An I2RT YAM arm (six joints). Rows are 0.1 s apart.
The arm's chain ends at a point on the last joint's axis. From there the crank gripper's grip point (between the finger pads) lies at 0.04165 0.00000 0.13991 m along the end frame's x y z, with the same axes.
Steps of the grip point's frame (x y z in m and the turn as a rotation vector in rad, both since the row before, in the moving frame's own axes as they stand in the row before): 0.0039 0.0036 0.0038 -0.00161 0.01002 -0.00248; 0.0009 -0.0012 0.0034 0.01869 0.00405 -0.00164; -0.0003 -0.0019 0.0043 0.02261 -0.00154 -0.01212; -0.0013 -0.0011 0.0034 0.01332 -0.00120 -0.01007; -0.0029 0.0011 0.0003 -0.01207 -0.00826 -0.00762; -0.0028 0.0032 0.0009 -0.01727 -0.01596 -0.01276; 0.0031 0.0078 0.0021 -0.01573 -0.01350 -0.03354
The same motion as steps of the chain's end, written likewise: 0.0025 0.0035 0.0042 -0.00161 0.01002 -0.00248; 0.0003 0.0015 0.0036 0.01869 0.00405 -0.00164; -0.0001 0.0018 0.0043 0.02261 -0.00154 -0.01212; -0.0011 0.0012 0.0034 0.01332 -0.00120 -0.01007; -0.0017 -0.0003 0.0000 -0.01207 -0.00826 -0.00762; -0.0006 0.0013 0.0003 -0.01727 -0.01596 -0.01276; 0.0050 0.0070 0.0016 -0.01573 -0.01350 -0.03354
